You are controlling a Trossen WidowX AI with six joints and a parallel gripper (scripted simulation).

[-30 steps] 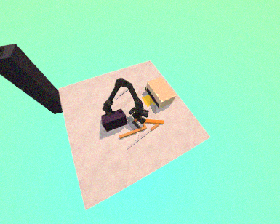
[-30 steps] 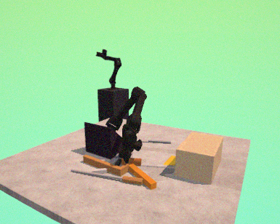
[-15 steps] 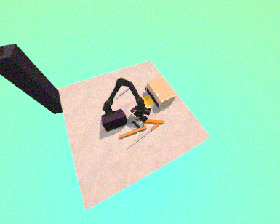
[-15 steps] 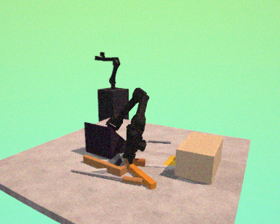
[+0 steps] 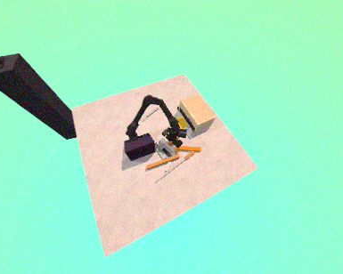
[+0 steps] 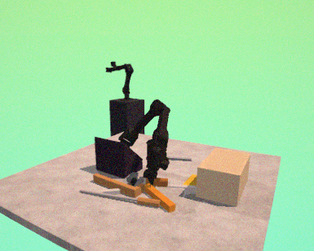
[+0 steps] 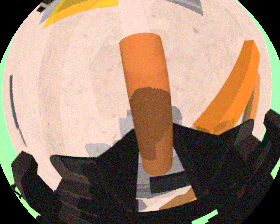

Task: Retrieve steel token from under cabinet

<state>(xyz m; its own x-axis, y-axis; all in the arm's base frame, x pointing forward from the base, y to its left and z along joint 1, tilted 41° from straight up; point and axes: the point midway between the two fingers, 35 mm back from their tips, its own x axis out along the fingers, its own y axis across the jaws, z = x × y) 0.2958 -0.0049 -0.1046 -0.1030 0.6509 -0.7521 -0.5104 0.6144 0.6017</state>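
My gripper tip is 80 mm past the dark-handled tool and 50 mm to the left of it. Round my gripper tip: orange bar (120 mm ahead, 100 mm to the right, 10 mm above).
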